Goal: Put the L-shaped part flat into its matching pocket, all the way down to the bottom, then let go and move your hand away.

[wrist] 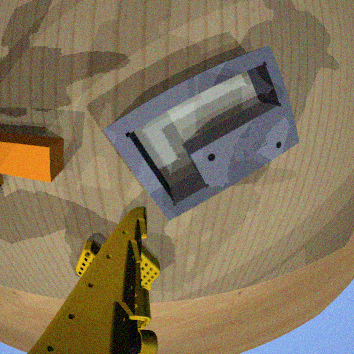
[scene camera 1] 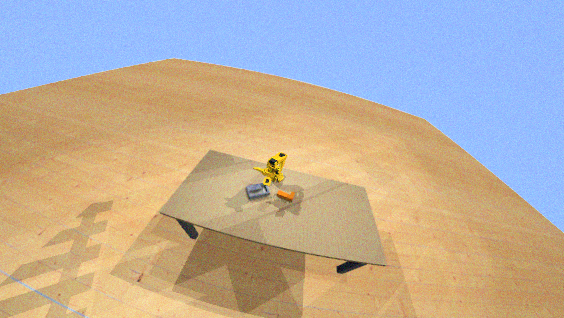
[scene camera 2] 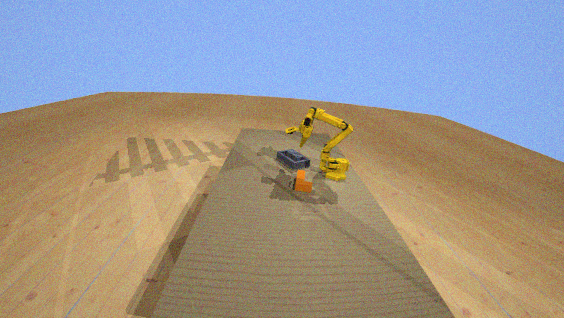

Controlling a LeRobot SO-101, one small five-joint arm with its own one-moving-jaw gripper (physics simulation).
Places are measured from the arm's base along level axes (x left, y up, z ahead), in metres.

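Pixels of known places: hand at its tool point: (wrist: 145, 218) (scene camera 2: 300, 146); arm's base at its link origin: (scene camera 1: 275, 179) (scene camera 2: 329, 174).
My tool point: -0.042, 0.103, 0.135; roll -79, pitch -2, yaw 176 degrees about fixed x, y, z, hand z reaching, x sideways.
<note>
For each thing: its middle in the pictures, then the offset to it from my tool point, as dx, dy, dz. "*": a spot on its surface instead. Level surfaces: height alone.
- orange L-shaped part at the middle of its body: (wrist: 11, 167) (scene camera 2: 304, 180) (scene camera 1: 285, 194) +0.135, -0.088, -0.009
- blue-grey block at the middle of its body: (wrist: 212, 128) (scene camera 2: 292, 158) (scene camera 1: 257, 190) -0.055, -0.085, +0.021
- L-shaped pocket at a spot on its surface: (wrist: 159, 142) * -0.013, -0.098, +0.005
- table at its surface level: dy -0.103
The orange L-shaped part (scene camera 1: 285, 196) (scene camera 2: 303, 186) (wrist: 25, 161) lies flat on the table beside the block; its left portion is cut off in the wrist view. The blue-grey block (scene camera 1: 258, 197) (scene camera 2: 286, 161) (wrist: 235, 165) has an L-shaped pocket (wrist: 159, 142) whose pale floor shows bare in the wrist view. My gripper (scene camera 1: 262, 179) (scene camera 2: 301, 139) is open and empty. It hangs above the table near the block, apart from the part. In the wrist view, one notched jaw shows, its tip beside the block's lower left corner; the moving jaw is swung out of the picture.
The yellow arm's base (scene camera 1: 276, 177) (scene camera 2: 336, 169) stands near the table's long back edge, close to the block and the part. The table (scene camera 1: 330, 220) (scene camera 2: 300, 260) stretches far to the other side of the part. Shadows of the arm fall around both objects.
</note>
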